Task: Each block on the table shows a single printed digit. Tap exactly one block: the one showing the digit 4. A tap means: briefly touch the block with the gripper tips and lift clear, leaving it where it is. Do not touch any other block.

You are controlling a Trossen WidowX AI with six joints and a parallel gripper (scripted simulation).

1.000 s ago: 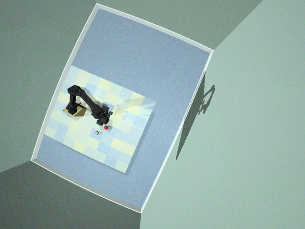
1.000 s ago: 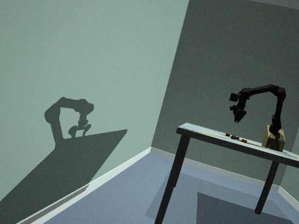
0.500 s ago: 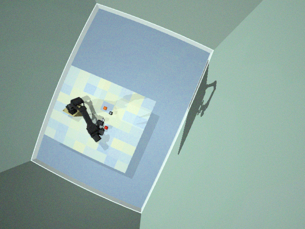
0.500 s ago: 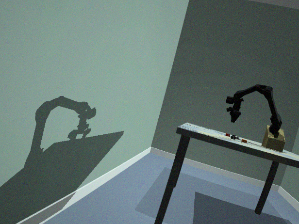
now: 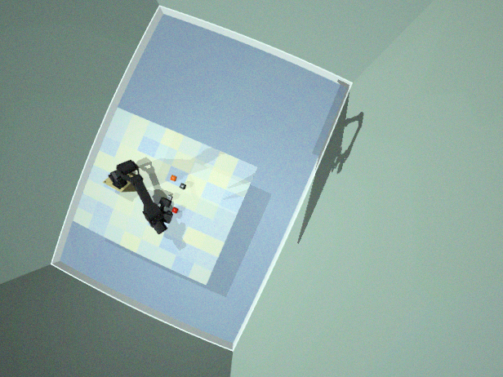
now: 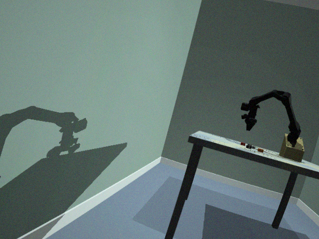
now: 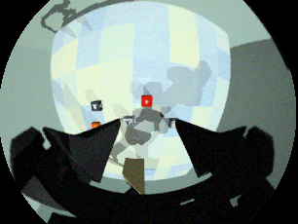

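The red block lies 1 cm ahead of my gripper tip and 12 cm below it. The rest, counted from my gripper tip: white block: 7 cm behind, 5 cm to the left, 12 cm below; grey block: 6 cm behind, 11 cm to the right, 12 cm below; dark block: 2 cm behind, 17 cm to the left, 12 cm below.
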